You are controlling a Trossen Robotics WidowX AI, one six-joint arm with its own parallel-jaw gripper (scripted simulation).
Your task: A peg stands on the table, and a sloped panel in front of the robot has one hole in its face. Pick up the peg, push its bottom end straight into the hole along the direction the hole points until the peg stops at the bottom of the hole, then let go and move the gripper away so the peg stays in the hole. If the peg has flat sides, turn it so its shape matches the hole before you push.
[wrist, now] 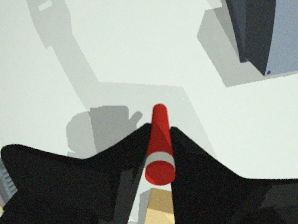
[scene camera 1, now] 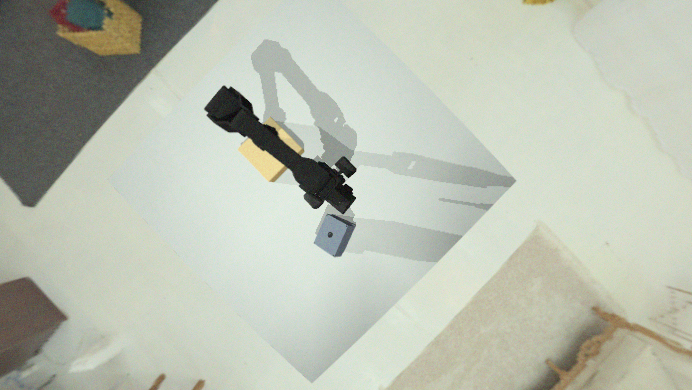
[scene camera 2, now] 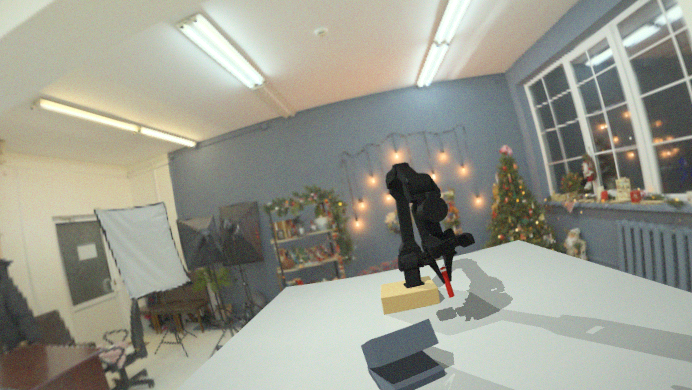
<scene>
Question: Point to a grey-blue sloped panel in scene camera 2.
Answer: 404,342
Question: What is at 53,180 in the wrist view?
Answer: The gripper.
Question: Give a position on a round red peg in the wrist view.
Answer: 159,170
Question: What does the gripper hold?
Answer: A round red peg.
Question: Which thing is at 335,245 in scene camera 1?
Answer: A grey-blue sloped panel.
</scene>
